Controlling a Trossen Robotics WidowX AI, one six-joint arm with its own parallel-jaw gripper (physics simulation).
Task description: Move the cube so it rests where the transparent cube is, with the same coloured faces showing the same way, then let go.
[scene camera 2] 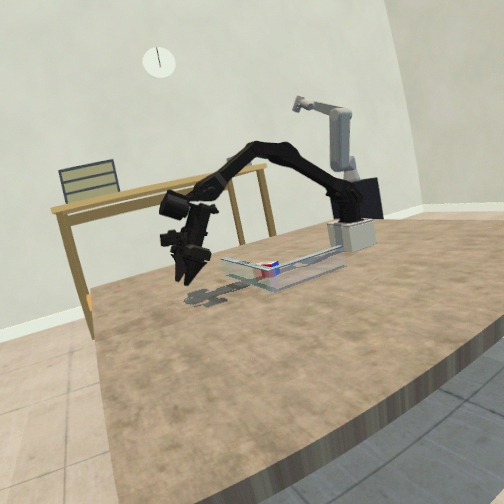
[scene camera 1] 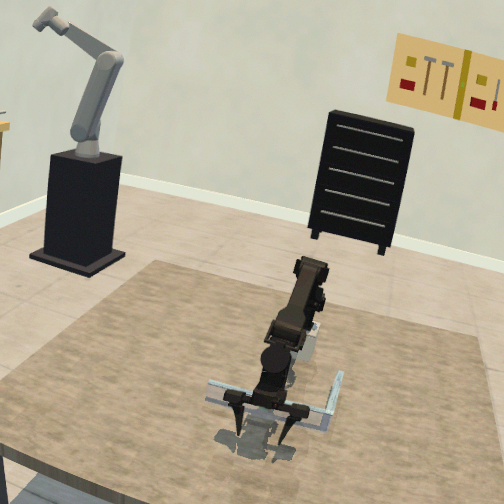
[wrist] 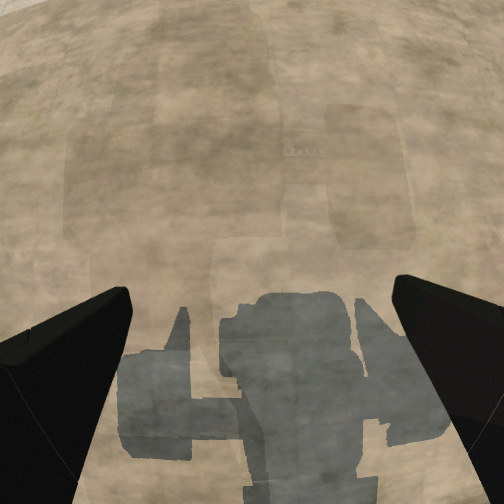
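Observation:
My gripper (scene camera 1: 261, 423) hangs open and empty above the table near its front edge; it also shows in scene camera 2 (scene camera 2: 190, 268). The wrist view shows only my two black fingers (wrist: 252, 330) spread wide over bare tabletop and my shadow. The cube (scene camera 2: 268, 268), with red, white and blue faces, lies on the table inside a pale angled frame (scene camera 2: 300, 266), to the right of my gripper in scene camera 2. In scene camera 1 my arm hides the cube. I cannot make out the transparent cube in any view.
The angled frame (scene camera 1: 325, 400) lies behind my gripper, by the arm's base (scene camera 2: 352, 236). Off the table stand a black drawer cabinet (scene camera 1: 361, 182), a second arm on a black pedestal (scene camera 1: 80, 200) and a wooden table (scene camera 2: 150, 205).

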